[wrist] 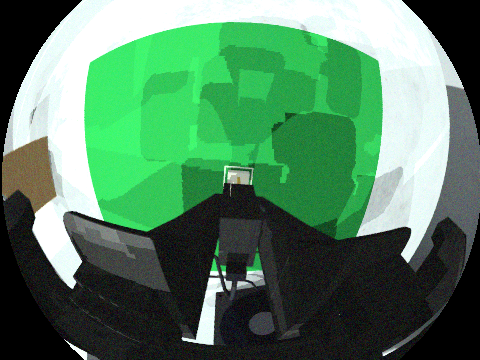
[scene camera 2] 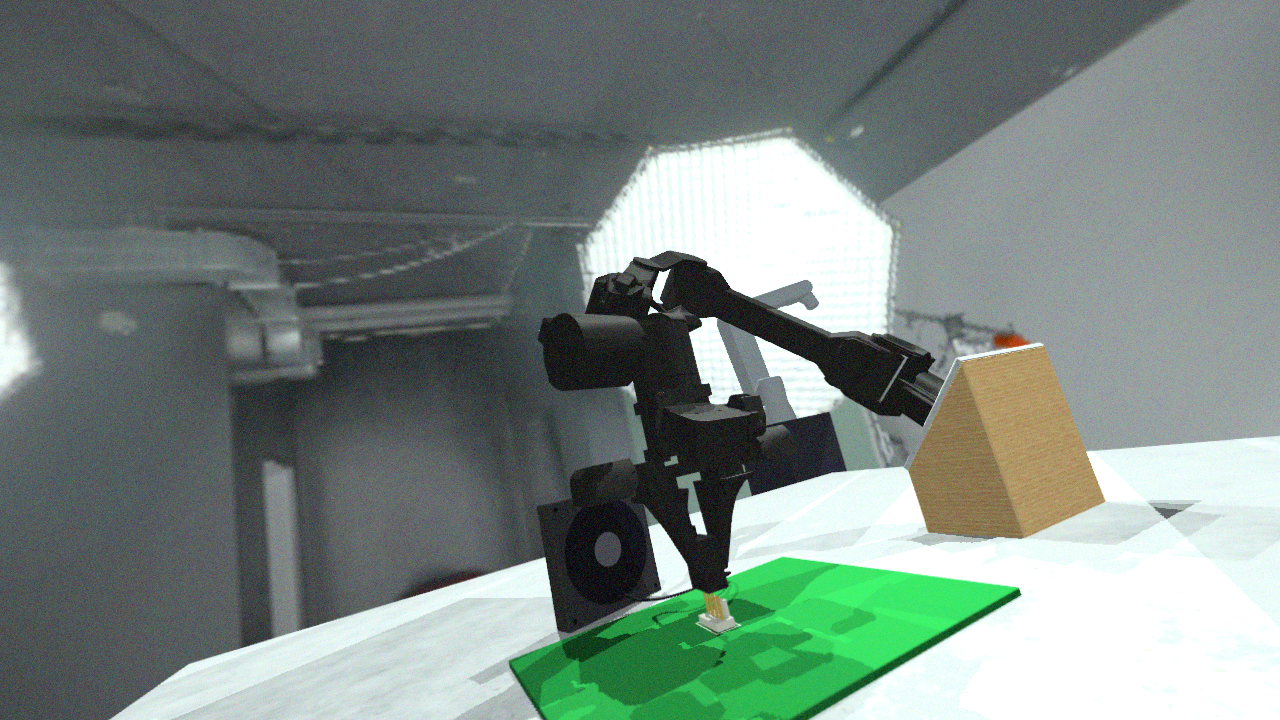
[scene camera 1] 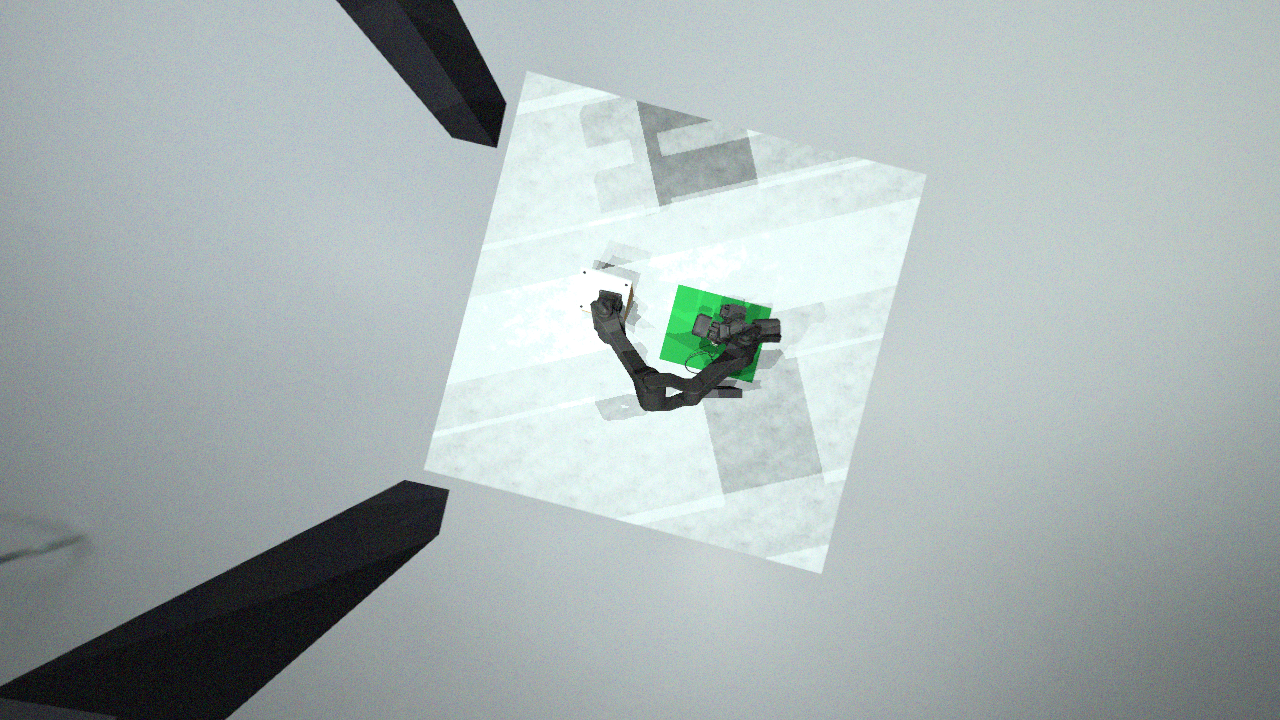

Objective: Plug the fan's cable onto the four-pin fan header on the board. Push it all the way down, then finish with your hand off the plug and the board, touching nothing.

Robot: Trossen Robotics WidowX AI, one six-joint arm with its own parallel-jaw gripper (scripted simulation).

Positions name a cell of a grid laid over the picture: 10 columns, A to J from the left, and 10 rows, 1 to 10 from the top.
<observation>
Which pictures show the gripper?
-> The wrist view, scene camera 2 and scene camera 1: all of them.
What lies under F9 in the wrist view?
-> A black fan.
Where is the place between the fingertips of the gripper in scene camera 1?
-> F5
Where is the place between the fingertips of the gripper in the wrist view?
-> At E6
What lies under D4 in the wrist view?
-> A green board.
</observation>
